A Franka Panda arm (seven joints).
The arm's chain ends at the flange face. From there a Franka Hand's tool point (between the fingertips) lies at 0.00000 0.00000 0.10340 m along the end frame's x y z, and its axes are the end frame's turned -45 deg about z.
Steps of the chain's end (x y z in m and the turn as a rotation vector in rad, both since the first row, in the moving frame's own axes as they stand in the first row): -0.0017, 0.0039, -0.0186, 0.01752, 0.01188, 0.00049; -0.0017, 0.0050, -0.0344, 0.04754, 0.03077, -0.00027; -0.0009, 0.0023, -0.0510, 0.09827, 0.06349, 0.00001; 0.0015, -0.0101, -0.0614, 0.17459, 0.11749, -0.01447
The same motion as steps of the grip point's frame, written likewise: -0.0018, 0.0011, -0.0186, 0.00399, 0.02079, 0.00049; 0.0010, 0.0011, -0.0346, 0.01186, 0.05537, -0.00027; 0.0095, -0.0015, -0.0517, 0.02459, 0.11438, 0.00001; 0.0294, -0.0104, -0.0637, 0.04038, 0.20653, -0.01447
